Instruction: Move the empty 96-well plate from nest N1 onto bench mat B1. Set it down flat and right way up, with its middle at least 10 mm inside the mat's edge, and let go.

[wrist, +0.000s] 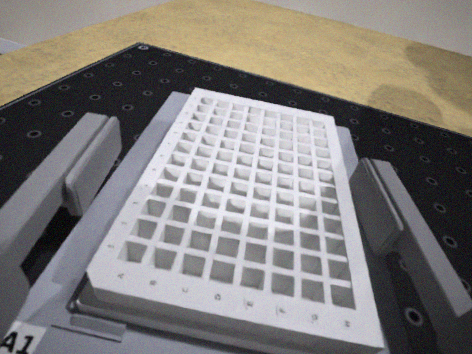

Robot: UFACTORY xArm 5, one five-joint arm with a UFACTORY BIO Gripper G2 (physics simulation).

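Places are measured from the arm's base along level axes (x right, y ahead, z up), in millimetres.
Pixels of known places: hand, its tool point: (239, 183).
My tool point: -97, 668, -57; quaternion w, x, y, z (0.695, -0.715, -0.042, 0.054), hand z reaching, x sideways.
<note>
Behind a point stands the place of what it marks, as x, y, z.
The white 96-well plate (230, 200) @(-99, 655, -55) sits flat and right way up in the grey-blue nest (75, 262) @(-144, 624, -68), with its wells facing up and empty-looking. My gripper (236, 185) @(-97, 668, -57) is open, with one grey finger beyond each long side of the plate. The left finger stands apart from the plate, over the nest's left side. The right finger is closer to the plate's right side, and the frame does not show clearly how wide that gap is. Bench mat B1 does not show in the wrist view.
The nest stands on a black board (165, 70) @(-181, 808, -79) with rows of small holes and a screw at its far corner. A label reading A1 (17, 342) @(-145, 598, -67) is at the nest's near left corner. A yellowish bench top (225, 30) @(-168, 1006, -92) lies beyond the board, with shadows at the right.
</note>
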